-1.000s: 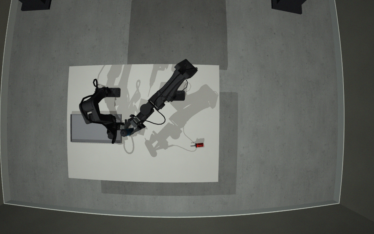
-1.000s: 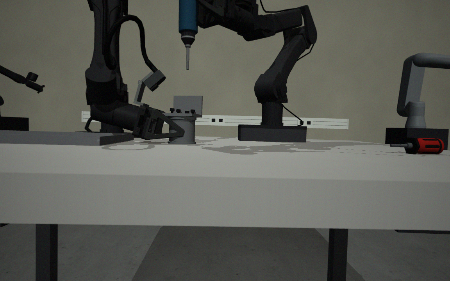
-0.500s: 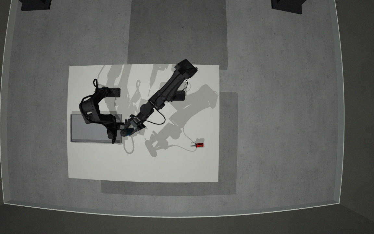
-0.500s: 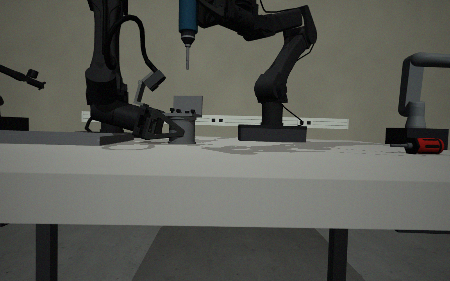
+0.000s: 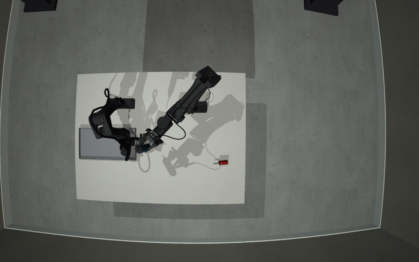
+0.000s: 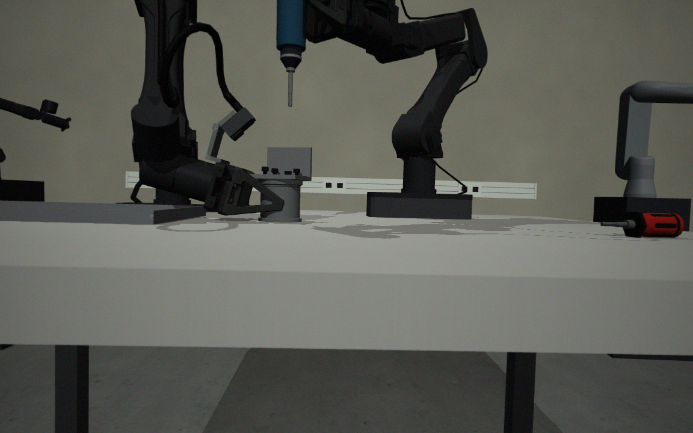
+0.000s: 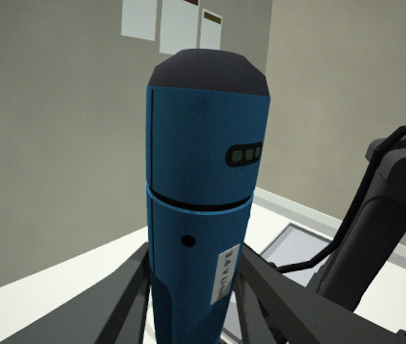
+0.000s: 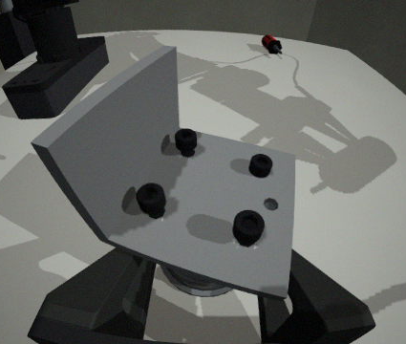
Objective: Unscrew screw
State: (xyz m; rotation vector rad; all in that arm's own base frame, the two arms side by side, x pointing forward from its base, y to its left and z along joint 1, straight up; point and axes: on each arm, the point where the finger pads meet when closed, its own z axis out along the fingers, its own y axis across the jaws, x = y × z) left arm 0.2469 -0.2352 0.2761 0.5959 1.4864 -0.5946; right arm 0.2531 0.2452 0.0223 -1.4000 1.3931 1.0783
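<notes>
The joint module lies right at my right hand. Also, from my right hand: flat grey plate: 340 mm to the right, 40 mm ahead, 20 mm below; grey l-shaped bracket: 50 mm above; screwdriver bit: 160 mm above, 20 mm to the left, 20 mm ahead.
</notes>
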